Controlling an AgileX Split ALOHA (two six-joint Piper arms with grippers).
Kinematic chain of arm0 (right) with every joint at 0, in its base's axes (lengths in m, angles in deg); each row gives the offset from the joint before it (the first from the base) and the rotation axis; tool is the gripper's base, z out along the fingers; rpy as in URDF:
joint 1: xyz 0 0 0.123 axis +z
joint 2: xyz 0 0 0 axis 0.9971 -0.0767 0
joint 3: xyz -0.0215 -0.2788 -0.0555 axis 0.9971 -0.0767 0
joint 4: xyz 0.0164 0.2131 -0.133 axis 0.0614 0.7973 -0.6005
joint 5: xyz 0 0 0 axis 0.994 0.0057 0.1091
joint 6: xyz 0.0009 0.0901 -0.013 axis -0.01 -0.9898 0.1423
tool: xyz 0 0 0 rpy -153.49 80.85 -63.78
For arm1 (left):
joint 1: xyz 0 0 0.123 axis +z
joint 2: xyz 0 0 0 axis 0.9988 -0.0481 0
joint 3: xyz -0.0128 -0.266 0.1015 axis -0.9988 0.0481 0
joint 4: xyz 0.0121 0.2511 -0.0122 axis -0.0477 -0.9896 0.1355
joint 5: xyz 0 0 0 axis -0.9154 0.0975 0.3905
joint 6: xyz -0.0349 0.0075 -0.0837 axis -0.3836 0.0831 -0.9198
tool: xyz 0 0 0 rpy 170.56 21.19 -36.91
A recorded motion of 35 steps. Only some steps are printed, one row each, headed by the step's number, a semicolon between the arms.
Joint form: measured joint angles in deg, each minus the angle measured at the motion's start. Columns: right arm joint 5, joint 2, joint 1, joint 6, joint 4, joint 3; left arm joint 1, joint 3, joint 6, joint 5, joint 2, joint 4.
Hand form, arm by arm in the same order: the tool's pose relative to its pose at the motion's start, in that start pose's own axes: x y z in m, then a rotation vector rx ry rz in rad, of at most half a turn. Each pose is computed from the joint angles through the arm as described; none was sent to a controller.
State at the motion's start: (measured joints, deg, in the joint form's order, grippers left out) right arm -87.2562 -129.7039 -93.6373 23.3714 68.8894 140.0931; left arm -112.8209 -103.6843 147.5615 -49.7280 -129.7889 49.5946
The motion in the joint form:
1: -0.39 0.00 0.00 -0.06 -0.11 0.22; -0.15 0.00 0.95 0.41 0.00 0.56
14: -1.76 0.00 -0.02 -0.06 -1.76 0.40; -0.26 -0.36 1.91 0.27 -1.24 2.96
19: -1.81 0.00 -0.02 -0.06 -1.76 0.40; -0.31 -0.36 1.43 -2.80 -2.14 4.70
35: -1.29 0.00 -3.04 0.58 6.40 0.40; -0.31 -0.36 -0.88 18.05 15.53 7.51
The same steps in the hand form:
1: 0.0000 0.0009 -0.0004 -0.0019 0.0046 -0.0028; -0.0015 -0.0013 0.0003 0.0085 -0.0053 0.0103
14: 0.0022 0.0001 -0.0010 0.0120 0.0335 -0.0197; -0.0005 -0.0050 0.0084 0.0211 -0.0198 -0.0113
19: 0.0022 0.0001 -0.0010 0.0116 0.0343 -0.0197; 0.0013 -0.0041 0.0148 -0.0179 -0.0283 -0.0499
35: -0.0112 -0.0027 -0.0162 -0.0923 -0.0614 0.0719; -0.0621 0.0172 -0.1193 0.0907 -0.1852 -0.0262

